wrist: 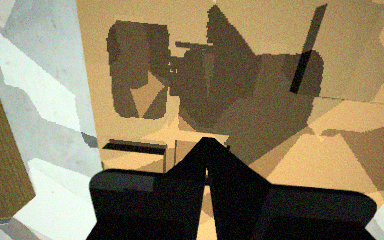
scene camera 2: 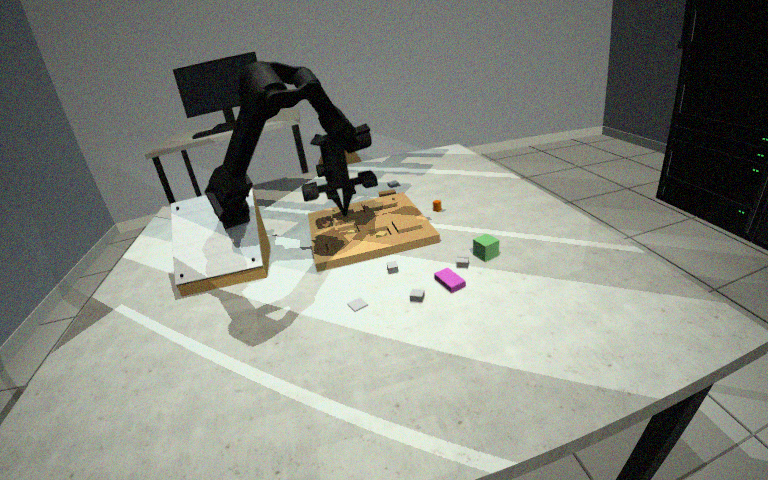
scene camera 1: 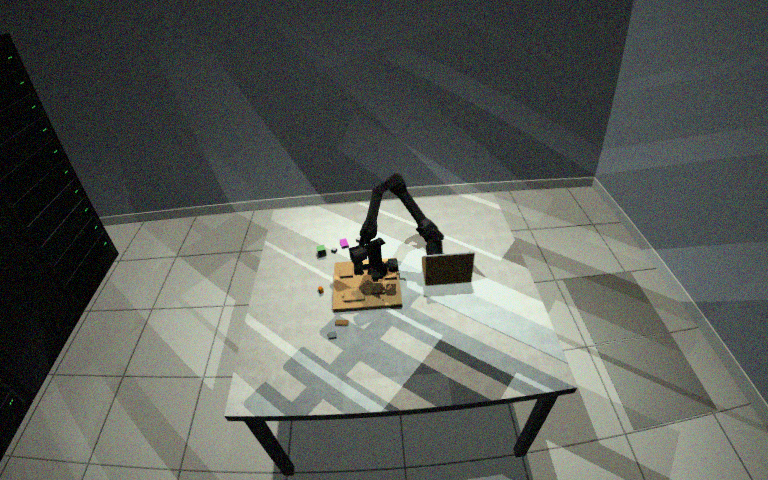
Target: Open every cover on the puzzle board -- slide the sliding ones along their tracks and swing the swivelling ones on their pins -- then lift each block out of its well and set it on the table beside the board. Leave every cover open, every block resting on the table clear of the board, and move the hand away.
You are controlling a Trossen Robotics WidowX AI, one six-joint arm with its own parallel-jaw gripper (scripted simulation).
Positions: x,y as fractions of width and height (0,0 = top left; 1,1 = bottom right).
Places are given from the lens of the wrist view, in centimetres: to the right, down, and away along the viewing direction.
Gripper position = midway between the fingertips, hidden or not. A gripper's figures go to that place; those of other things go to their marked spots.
gripper (wrist: 0.54,0.59): 1, 2, 11
tan puzzle board (wrist: 0.76,0.58): 9, 2, 13
